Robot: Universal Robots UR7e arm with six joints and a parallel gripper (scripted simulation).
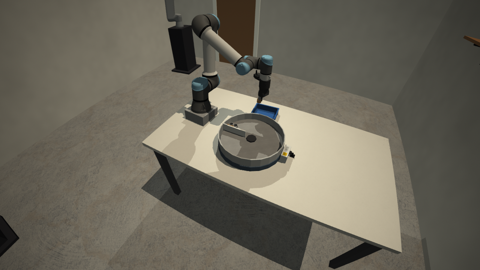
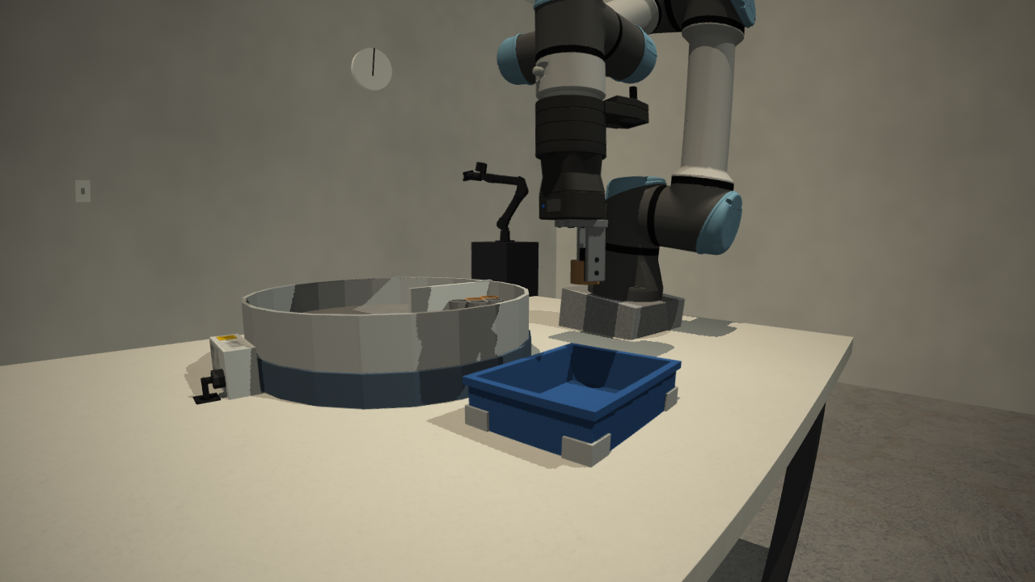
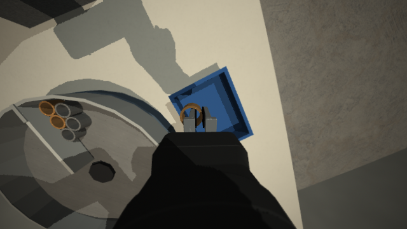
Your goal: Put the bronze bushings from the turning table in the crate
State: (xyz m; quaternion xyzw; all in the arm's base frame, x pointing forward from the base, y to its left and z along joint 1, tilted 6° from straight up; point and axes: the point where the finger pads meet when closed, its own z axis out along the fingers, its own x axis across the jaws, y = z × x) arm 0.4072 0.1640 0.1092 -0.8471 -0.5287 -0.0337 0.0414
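Right now the blue crate is 130 mm below my hand, 40 mm ahead of it and 20 mm to the left of it. From my hand the other things lie so: turning table: 320 mm to the right, 100 mm below, 70 mm ahead.
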